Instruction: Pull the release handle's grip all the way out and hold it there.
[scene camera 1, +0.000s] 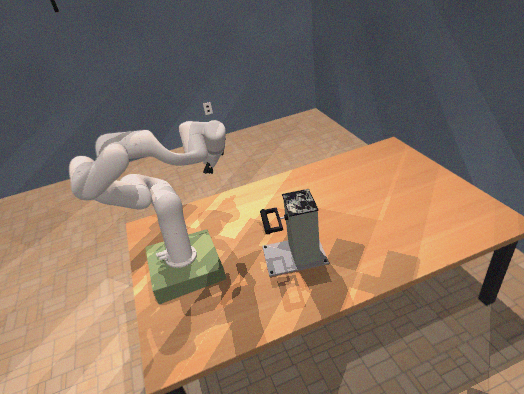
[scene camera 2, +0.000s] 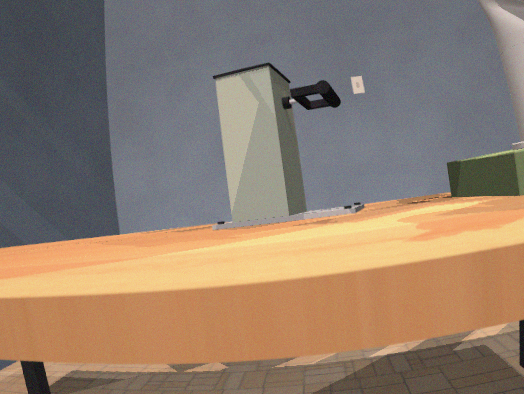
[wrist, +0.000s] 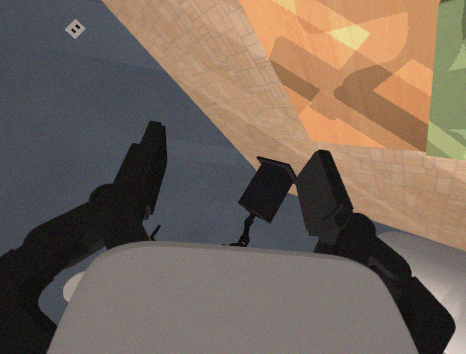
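The release handle (scene camera 1: 264, 222) (scene camera 2: 330, 94) is a black rectangular loop with a thick outer grip bar. A short, thin light rod joins it to the upper side of a grey-green box-shaped post (scene camera 1: 303, 239) (scene camera 2: 255, 150), and a small length of rod shows between loop and post. The post stands upright on a flat grey base plate (scene camera 1: 272, 254) (scene camera 2: 320, 215). My gripper (scene camera 1: 209, 169) (wrist: 239, 154) is open and empty. It is raised on the robot's side of the handle, well apart from it. The handle does not show in the wrist view.
The post's base plate lies on a wooden table (scene camera 1: 400, 200) (scene camera 2: 250, 320) (wrist: 355, 60). The arm stands on a green block (scene camera 1: 207, 252) (scene camera 2: 485, 175) (wrist: 447, 100) at one end. A dark box-like object (wrist: 267, 192) on a thin jointed stem shows beyond the fingers in the wrist view.
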